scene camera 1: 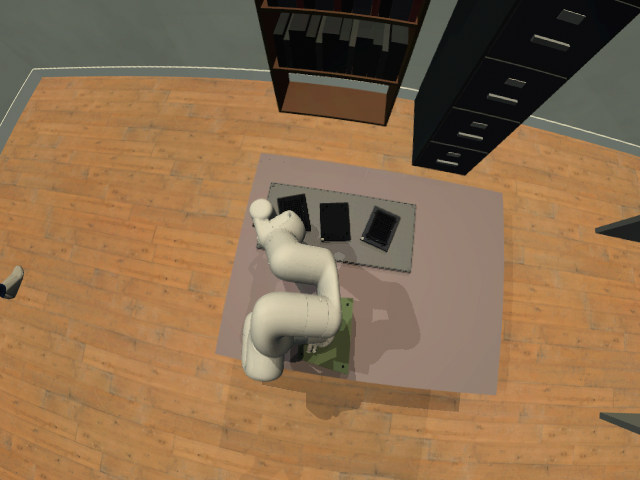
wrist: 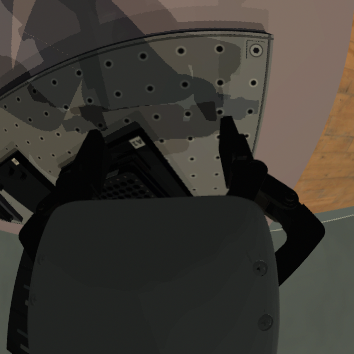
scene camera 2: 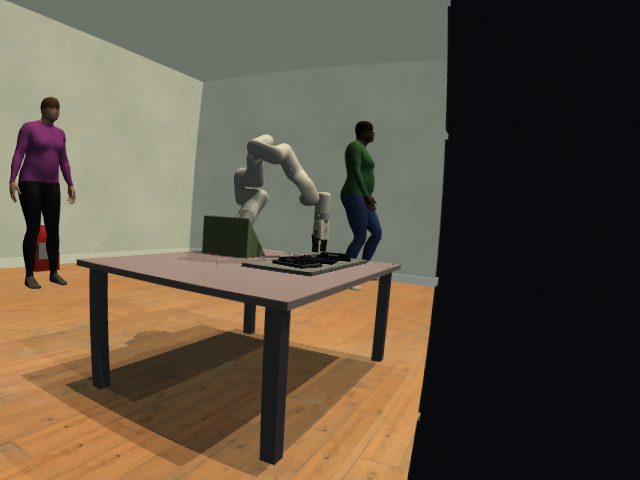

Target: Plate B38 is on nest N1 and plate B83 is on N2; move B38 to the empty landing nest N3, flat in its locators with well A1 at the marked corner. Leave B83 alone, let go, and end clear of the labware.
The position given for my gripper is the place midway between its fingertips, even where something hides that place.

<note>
My gripper (wrist: 159, 136) is open, with nothing in its grasp. I also see a grey pegboard (scene camera 1: 398, 256).
The grey pegboard shows as well in the wrist view (wrist: 176, 90).
</note>
